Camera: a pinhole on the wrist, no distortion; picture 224 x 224 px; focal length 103.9 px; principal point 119.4 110.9 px. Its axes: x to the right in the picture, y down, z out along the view. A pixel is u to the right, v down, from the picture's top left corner.
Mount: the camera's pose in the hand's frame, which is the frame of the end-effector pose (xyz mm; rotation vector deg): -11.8 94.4 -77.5 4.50 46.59 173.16
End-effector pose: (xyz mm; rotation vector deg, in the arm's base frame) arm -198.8 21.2 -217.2 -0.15 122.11 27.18
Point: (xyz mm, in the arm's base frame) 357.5 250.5 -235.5
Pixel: 176 170
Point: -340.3 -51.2 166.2
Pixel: behind the camera
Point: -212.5 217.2 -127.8
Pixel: 138 65
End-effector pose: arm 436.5 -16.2 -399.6 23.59 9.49 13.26
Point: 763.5 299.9 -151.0
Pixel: 12 90
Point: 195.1 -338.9 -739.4
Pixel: behind the camera
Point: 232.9 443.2 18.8
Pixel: 150 36
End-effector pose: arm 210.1 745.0 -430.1 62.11 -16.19 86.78
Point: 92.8 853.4 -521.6
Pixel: behind the camera
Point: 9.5 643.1 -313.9
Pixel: 121 68
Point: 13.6 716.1 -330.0
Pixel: 86 42
